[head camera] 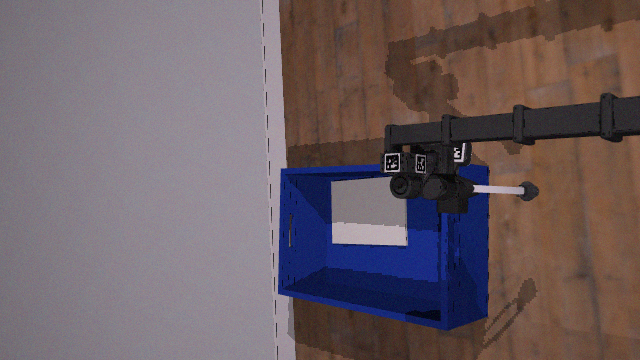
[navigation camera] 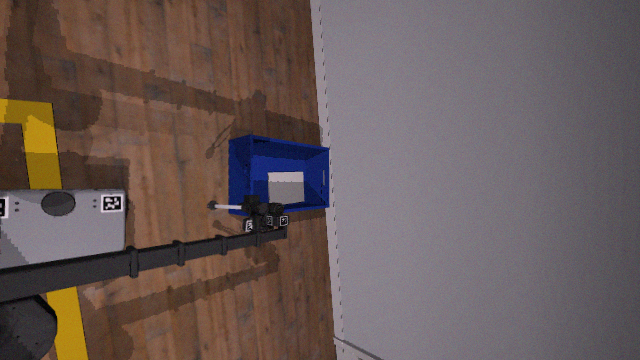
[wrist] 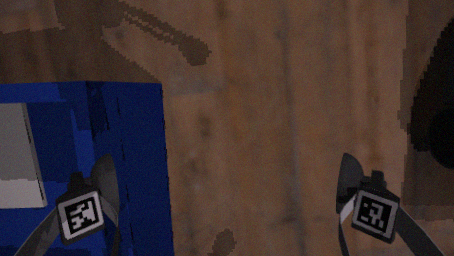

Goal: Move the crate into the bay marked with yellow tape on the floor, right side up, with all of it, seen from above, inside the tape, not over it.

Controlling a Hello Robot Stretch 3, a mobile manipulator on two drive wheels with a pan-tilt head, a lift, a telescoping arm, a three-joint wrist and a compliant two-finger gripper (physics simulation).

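Seen in the pictures: gripper, between the fingertips: (navigation camera: 229, 204) (wrist: 227, 174); robot's base, origin of its link: (navigation camera: 58, 202).
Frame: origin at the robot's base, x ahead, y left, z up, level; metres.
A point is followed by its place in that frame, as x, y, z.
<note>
The blue crate (head camera: 385, 262) {0.199, -0.967, 0.019} (navigation camera: 240, 172) {0.126, -0.639, 0.131} (wrist: 145, 165) {0.027, -0.639, 0.106} stands upright on the floor, open top up, with a pale rectangle on its bottom. Its far end is close to the grey wall. The yellow tape (navigation camera: 46, 170) {0.112, 0.032, 0.001} shows at the left of the navigation view, apart from the crate, partly hidden by the robot's base and arm. My gripper (head camera: 490, 191) {-0.021, -0.509, 0.268} (navigation camera: 231, 206) {-0.021, -0.509, 0.268} (wrist: 227, 174) {-0.021, -0.509, 0.268} is open and empty, at the crate's near end. In the wrist view its left finger overlaps the crate's end and its right finger is over the floor beside it. The finger height relative to the rim is unclear.
The grey wall (head camera: 130, 175) {-0.049, -1.460, 0.614} (navigation camera: 475, 175) {0.110, -1.443, 1.028} rises behind the crate, with a pale baseboard (head camera: 274, 100) {-0.363, -1.481, 0.048} (navigation camera: 327, 125) {0.514, -1.386, 0.083}. My arm (head camera: 560, 121) {-0.102, -0.260, 0.616} (navigation camera: 155, 257) {-0.100, -0.152, 0.619} reaches out from the robot's base (navigation camera: 75, 230) {-0.084, -0.039, 0.160}. Dark shadows lie on the wooden floor (head camera: 565, 240) {0.092, -0.447, 0.001} (navigation camera: 165, 60) {0.635, -0.327, 0.000} (wrist: 250, 125) {-0.014, -0.484, 0.001}.
</note>
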